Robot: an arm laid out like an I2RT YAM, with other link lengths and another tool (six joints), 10 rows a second.
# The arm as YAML. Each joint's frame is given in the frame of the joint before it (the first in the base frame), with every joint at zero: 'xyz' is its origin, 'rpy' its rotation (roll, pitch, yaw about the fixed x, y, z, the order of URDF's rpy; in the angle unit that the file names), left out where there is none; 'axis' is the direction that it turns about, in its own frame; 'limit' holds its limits. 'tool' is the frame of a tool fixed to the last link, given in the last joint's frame.
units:
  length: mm
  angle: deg
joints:
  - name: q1
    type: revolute
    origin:
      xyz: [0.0, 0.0, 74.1]
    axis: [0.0, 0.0, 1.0]
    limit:
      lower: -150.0
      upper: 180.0
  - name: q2
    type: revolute
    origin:
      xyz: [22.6, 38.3, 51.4]
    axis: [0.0, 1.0, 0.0]
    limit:
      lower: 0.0
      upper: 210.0
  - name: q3
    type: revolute
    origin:
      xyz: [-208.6, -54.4, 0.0]
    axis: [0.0, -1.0, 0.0]
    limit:
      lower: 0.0
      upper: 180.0
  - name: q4
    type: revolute
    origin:
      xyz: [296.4, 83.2, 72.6]
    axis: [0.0, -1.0, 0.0]
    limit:
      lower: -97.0
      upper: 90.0
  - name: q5
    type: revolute
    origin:
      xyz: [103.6, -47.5, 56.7]
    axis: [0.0, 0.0, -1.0]
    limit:
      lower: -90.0
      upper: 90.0
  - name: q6
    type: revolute
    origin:
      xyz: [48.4, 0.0, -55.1]
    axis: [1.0, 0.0, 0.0]
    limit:
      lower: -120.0
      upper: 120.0
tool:
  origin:
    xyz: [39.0, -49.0, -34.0]
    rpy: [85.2, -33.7, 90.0]
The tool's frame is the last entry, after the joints.
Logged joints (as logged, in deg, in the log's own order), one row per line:
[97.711 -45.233 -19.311 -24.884 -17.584 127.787]
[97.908 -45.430 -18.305 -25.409 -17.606 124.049]
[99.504 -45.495 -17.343 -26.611 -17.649 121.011]
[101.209 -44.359 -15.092 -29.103 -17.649 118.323]
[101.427 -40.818 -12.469 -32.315 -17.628 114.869]
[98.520 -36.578 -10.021 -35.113 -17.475 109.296]
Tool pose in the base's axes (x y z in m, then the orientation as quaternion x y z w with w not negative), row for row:
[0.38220 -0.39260 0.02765 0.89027 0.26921 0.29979 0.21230]
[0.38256 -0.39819 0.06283 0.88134 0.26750 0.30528 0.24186]
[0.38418 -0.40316 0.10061 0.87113 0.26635 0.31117 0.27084]
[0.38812 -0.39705 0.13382 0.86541 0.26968 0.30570 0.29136]
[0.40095 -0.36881 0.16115 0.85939 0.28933 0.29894 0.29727]
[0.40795 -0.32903 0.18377 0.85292 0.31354 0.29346 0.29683]
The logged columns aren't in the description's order. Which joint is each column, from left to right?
Columns, left to right: q3, q1, q5, q4, q6, q2.
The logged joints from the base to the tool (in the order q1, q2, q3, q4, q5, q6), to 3 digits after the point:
[-45.233 127.787 97.711 -24.884 -19.311 -17.584]
[-45.430 124.049 97.908 -25.409 -18.305 -17.606]
[-45.495 121.011 99.504 -26.611 -17.343 -17.649]
[-44.359 118.323 101.209 -29.103 -15.092 -17.649]
[-40.818 114.869 101.427 -32.315 -12.469 -17.628]
[-36.578 109.296 98.520 -35.113 -10.021 -17.475]

